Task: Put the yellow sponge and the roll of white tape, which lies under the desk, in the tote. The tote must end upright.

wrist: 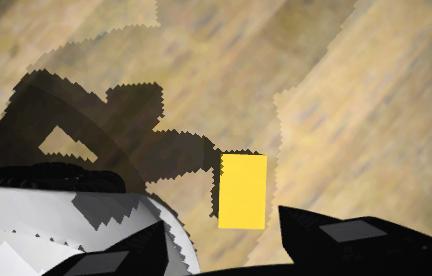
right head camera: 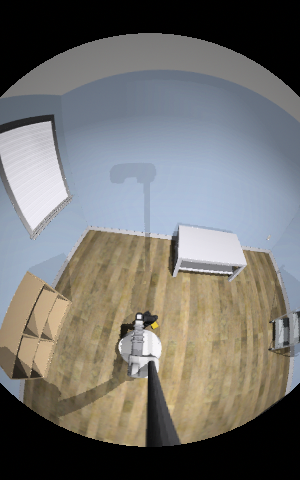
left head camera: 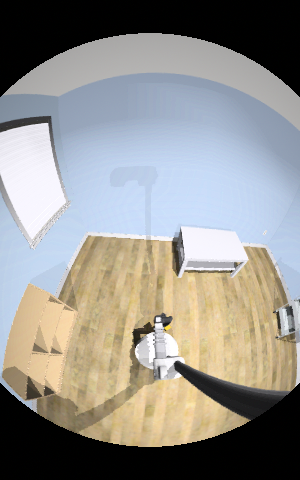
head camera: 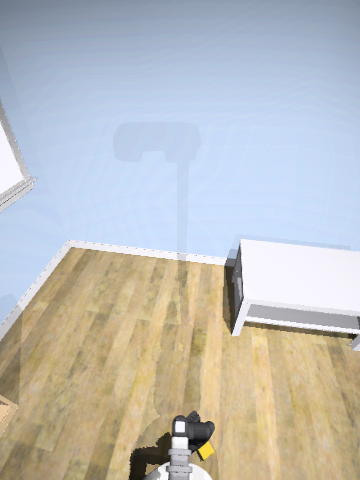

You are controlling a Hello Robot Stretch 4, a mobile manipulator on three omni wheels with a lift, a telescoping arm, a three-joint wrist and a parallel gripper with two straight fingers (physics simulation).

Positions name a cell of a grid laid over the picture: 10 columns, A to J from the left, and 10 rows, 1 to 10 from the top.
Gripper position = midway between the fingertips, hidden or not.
Observation:
In view: the gripper (wrist: F9), a yellow sponge (wrist: F7), a low white table (head camera: I6) and a tan cube shelf (left head camera: B7).
The low white table also shows in the right head camera view (right head camera: G6) and in the left head camera view (left head camera: G6). The wrist view misses the low white table: it is out of frame.

